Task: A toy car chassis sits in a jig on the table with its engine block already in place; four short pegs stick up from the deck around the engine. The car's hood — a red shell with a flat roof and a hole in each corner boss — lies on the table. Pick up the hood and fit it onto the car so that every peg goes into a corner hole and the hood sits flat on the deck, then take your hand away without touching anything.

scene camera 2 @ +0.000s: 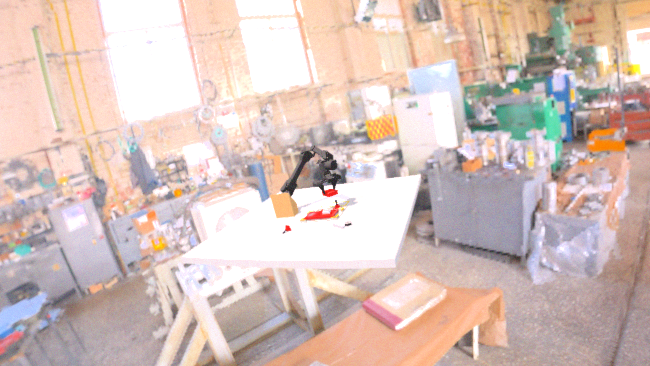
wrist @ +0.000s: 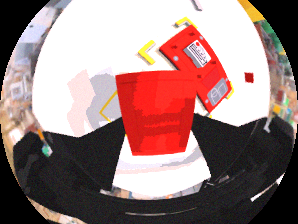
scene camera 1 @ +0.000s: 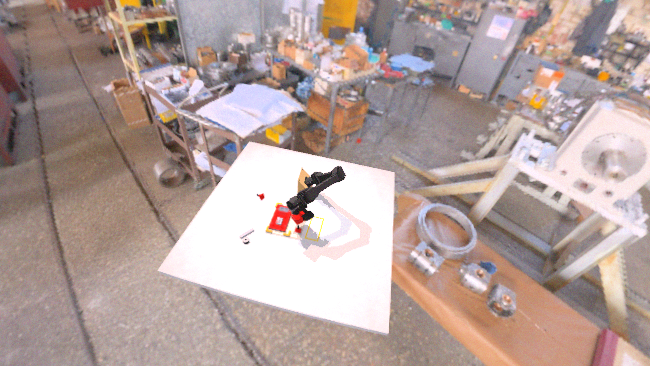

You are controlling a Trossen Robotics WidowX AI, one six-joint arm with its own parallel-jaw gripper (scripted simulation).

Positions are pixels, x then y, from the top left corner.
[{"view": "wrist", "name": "my gripper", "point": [158, 117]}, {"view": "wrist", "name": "red hood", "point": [157, 107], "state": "held by my gripper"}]
